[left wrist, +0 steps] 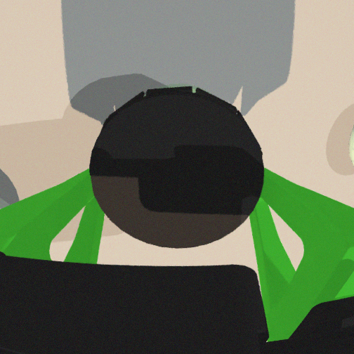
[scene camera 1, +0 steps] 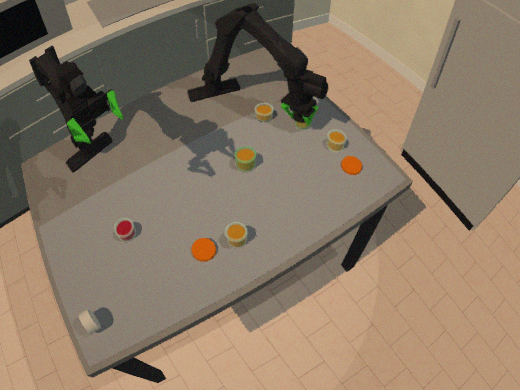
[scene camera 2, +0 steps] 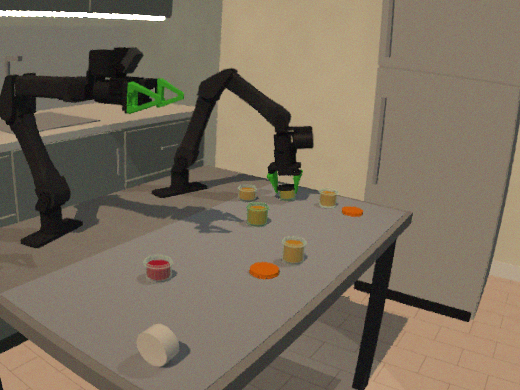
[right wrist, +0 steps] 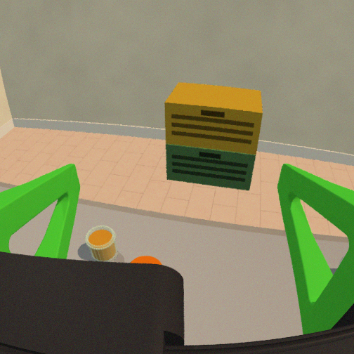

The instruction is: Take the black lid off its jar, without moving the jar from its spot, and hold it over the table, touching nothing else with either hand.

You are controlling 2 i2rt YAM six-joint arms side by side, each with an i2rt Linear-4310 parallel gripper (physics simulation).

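Frame: origin at the left arm's base, x ahead, y left, z up, level; centimetres.
Seen in the pictures: left gripper, fingertip midpoint: [scene camera 1: 301, 121] [scene camera 2: 286, 193]; right gripper, fingertip midpoint: [scene camera 1: 106, 129] [scene camera 2: 173, 97]; left arm's base, origin of the base link: [scene camera 1: 213, 90] [scene camera 2: 179, 190]; right arm's base, origin of the base link: [scene camera 1: 89, 152] [scene camera 2: 52, 233].
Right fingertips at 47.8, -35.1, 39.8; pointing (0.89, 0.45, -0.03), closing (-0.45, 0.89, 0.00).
Note:
Offsets run from my right fingertips to a thing's top centre, as dx, dy, dz. "spot": to the spot under its first point.
The jar {-18.8, +59.4, -34.3} [scene camera 1: 302, 124] [scene camera 2: 287, 195] with yellowish contents stands upright at the back right of the table, partly hidden by my left gripper. Its black lid {spot: -17.0, +56.9, -34.6} [scene camera 2: 286, 188] [left wrist: 175, 122] is on top of it, with no clear gap showing between lid and jar. A sliver of pale green rim shows past the lid's edge in the left wrist view. My left gripper [scene camera 1: 299, 119] [scene camera 2: 286, 189] [left wrist: 176, 175] points down, its green fingers shut on the lid from both sides. My right gripper [scene camera 1: 105, 130] [scene camera 2: 172, 99] [right wrist: 178, 174] is wide open and empty, raised at the picture's left.
Open orange-filled jars {-26.7, +48.2, -35.1} [scene camera 1: 264, 112] {-6.3, +66.3, -34.1} [scene camera 1: 336, 140] [scene camera 2: 328, 198] stand either side of the held lid. Farther off are a green-rimmed jar {-8.2, +35.5, -33.8} [scene camera 1: 245, 158], another orange-filled jar {+16.0, +24.9, -33.8} [scene camera 1: 236, 234], a red-filled jar {+3.9, -6.4, -35.1} [scene camera 1: 124, 229], orange lids {+3.1, +67.8, -38.5} [scene camera 1: 351, 165] {+16.1, +15.1, -38.5} [scene camera 1: 203, 249] and a white lid {+29.9, -23.3, -33.1} [scene camera 1: 89, 321] on edge.

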